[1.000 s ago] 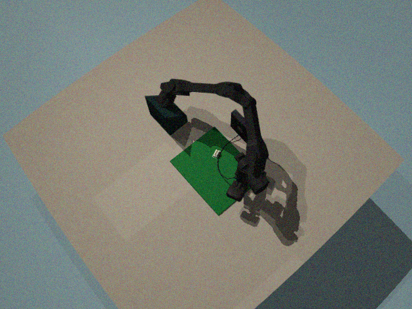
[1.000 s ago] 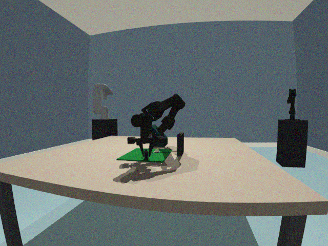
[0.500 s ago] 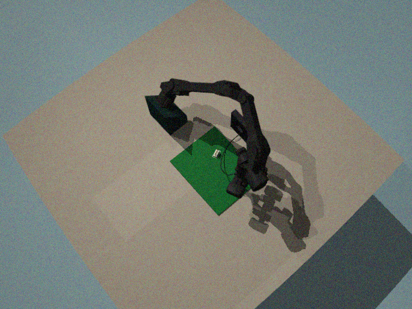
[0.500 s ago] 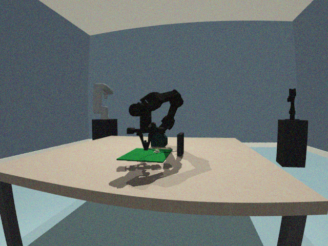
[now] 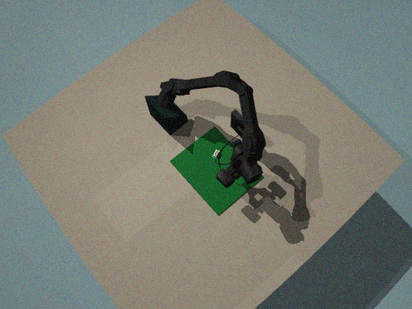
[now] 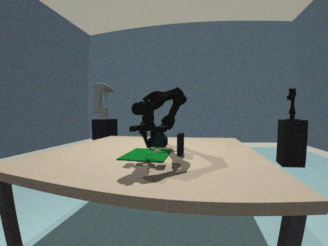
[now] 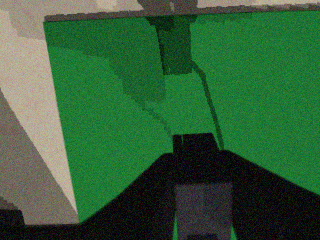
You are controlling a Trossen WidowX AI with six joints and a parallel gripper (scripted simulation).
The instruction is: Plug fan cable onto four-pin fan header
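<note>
My gripper tip is 14 cm past the white four-pin fan header, 1 cm to the left of it and 7 cm above it. Also, from my gripper tip: dark fan plug: 1 cm behind, 1 cm above; then green board: 9 cm behind, 5 cm to the right, 8 cm below; then black fan: 16 cm behind, 12 cm to the left, 1 cm below.
</note>
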